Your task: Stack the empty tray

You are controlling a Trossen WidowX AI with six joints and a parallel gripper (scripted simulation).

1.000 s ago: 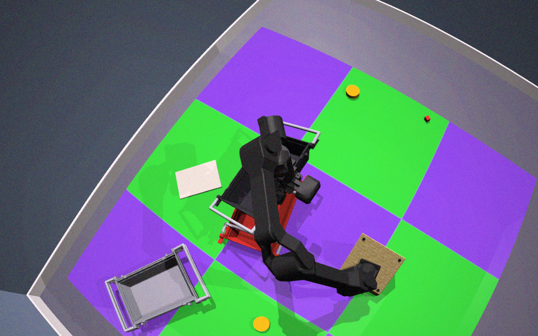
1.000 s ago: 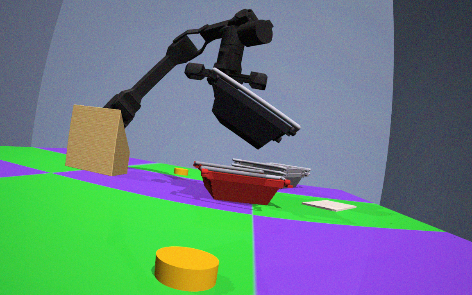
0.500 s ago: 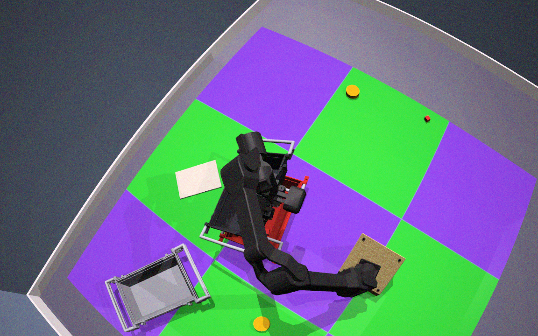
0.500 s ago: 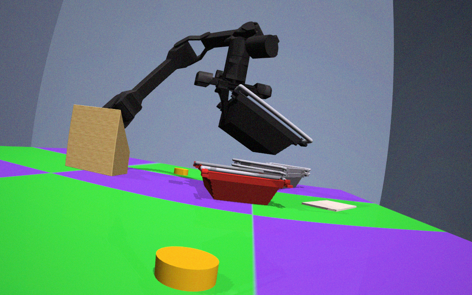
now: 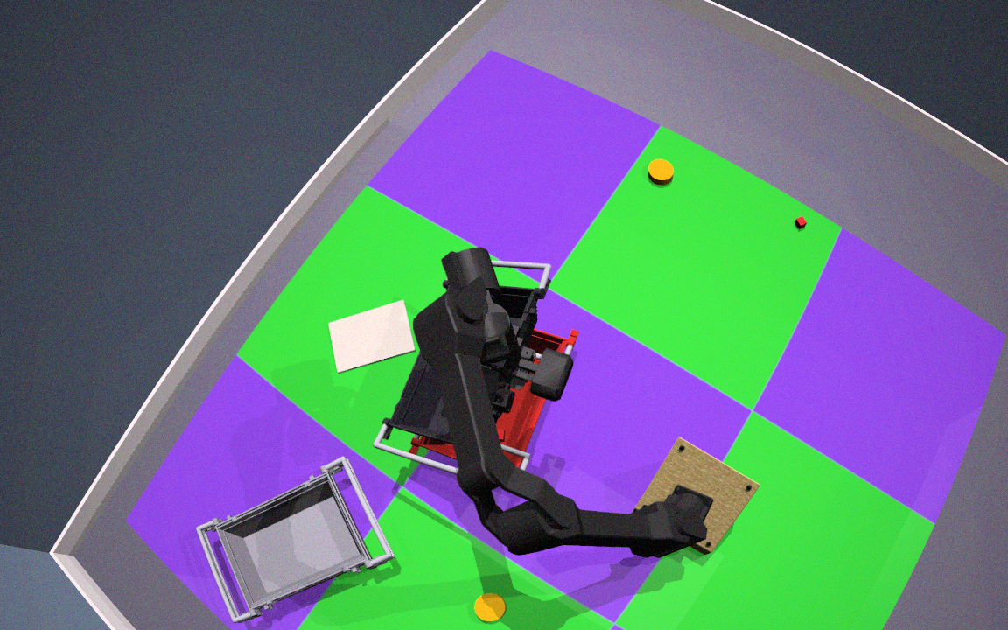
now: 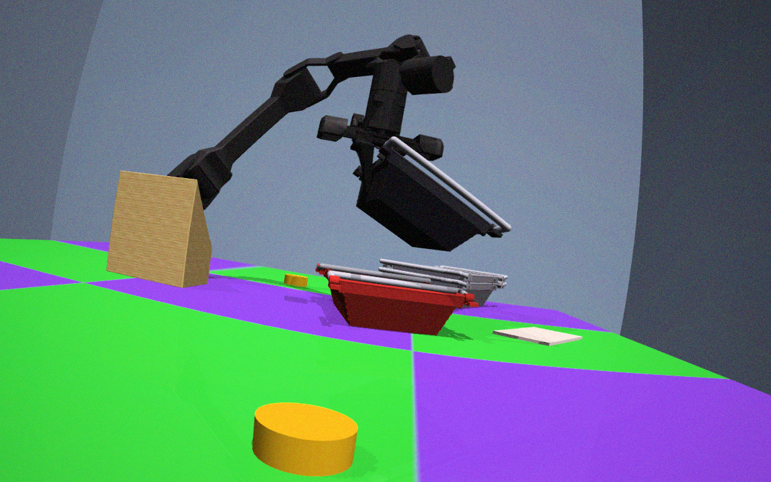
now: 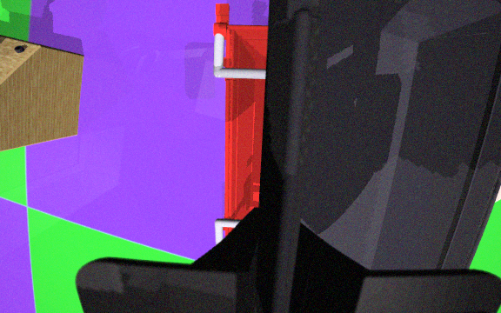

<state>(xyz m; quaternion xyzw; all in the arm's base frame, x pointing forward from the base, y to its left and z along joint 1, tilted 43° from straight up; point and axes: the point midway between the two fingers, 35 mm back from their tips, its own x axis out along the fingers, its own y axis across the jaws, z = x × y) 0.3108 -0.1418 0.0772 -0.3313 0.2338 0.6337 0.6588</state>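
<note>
The black tray is 70 mm ahead of my gripper tip and 10 mm to the left of it. From my gripper tip the other things lie so: white card: 300 mm ahead, 180 mm below; small red cube: 550 mm to the right, 330 mm behind, 170 mm below.
</note>
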